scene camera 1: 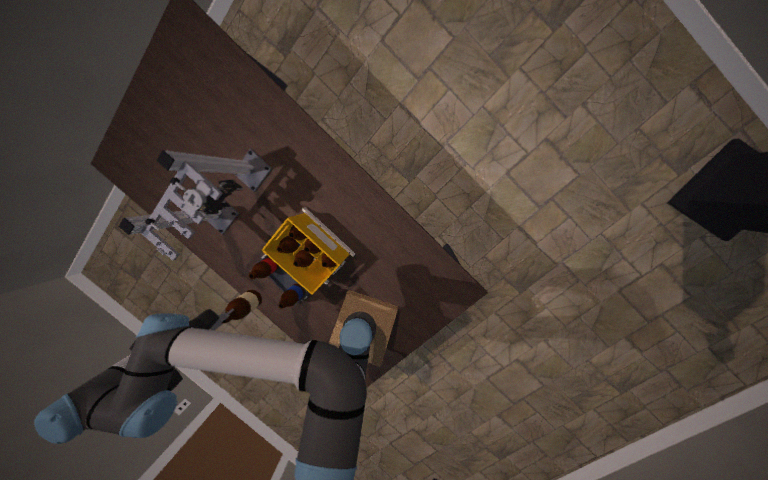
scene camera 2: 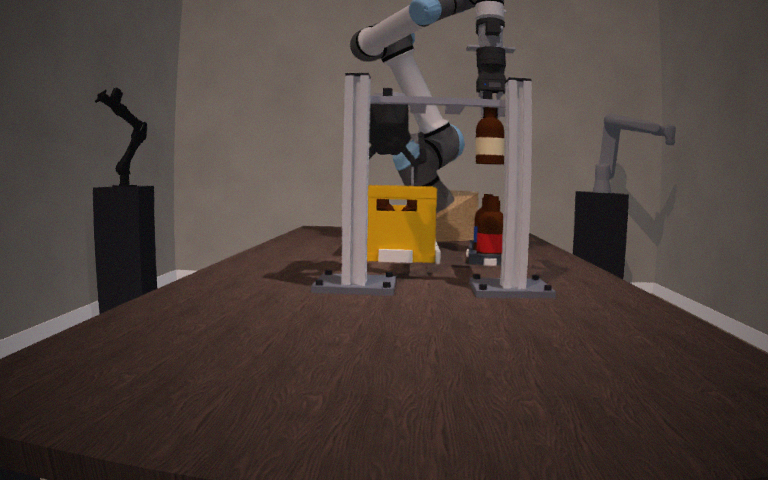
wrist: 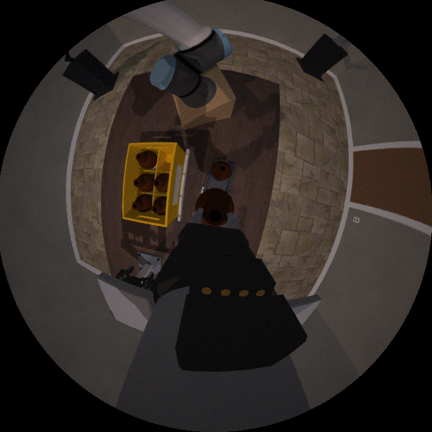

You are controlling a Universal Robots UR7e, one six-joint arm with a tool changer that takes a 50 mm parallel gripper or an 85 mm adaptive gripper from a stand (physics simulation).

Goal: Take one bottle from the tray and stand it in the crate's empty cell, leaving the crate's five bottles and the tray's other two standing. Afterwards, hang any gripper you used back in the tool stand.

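Places are measured from the arm's base along level axes (x left, y down, z back), in centimetres.
Where they show: hand, its tool point: [scene camera 2: 490, 43].
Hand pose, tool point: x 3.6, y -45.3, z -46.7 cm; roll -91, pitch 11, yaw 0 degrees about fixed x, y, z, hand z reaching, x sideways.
Things, the pixels of their top centre, and the offset from my tool point. "*": a spot on its surface instead.
- cream-labelled brown bottle, centre of its top: [scene camera 2: 490, 104] [scene camera 1: 222, 320] dx +0.6, dy +15.9, dz +2.6 cm
- grey tray, a spot on its surface: [scene camera 2: 480, 259] * dx -5.0, dy +54.3, dz -9.1 cm
- red-labelled bottle, centre of its top: [scene camera 2: 493, 196] [scene camera 1: 251, 276] dx -1.0, dy +39.5, dz -5.4 cm
- blue-labelled bottle, centre of its top: [scene camera 1: 281, 306] dx +3.7, dy +39.5, dz +12.0 cm
- yellow crate, centre of its top: [scene camera 2: 398, 186] [scene camera 1: 300, 257] dx -21.9, dy +37.9, dz +9.2 cm
My gripper [scene camera 1: 228, 315] [scene camera 2: 490, 103] [wrist: 215, 217] is shut on the neck of the cream-labelled brown bottle [scene camera 1: 240, 306] [scene camera 2: 489, 142] [wrist: 214, 199], which hangs upright high above the grey tray [scene camera 2: 480, 259] [wrist: 218, 186]. The red-labelled bottle [scene camera 1: 261, 268] [scene camera 2: 489, 233] and the blue-labelled bottle [scene camera 1: 291, 296] [wrist: 221, 170] stand in the tray. The held bottle hides the red one in the wrist view. The yellow crate [scene camera 1: 313, 283] [scene camera 2: 402, 237] [wrist: 172, 210] holds five upright bottles; its empty cell [wrist: 163, 160] is in the tray-side column, at the arm-base end.
The tool stand [scene camera 1: 209, 161] [scene camera 2: 355, 181] [wrist: 150, 259] is beyond the crate, with another black gripper [scene camera 2: 389, 127] hanging on its crate side. In scene camera 2 its right post stands beside the held bottle. The arm's base sits on a wooden block [scene camera 1: 387, 318] [scene camera 2: 467, 219] [wrist: 221, 109].
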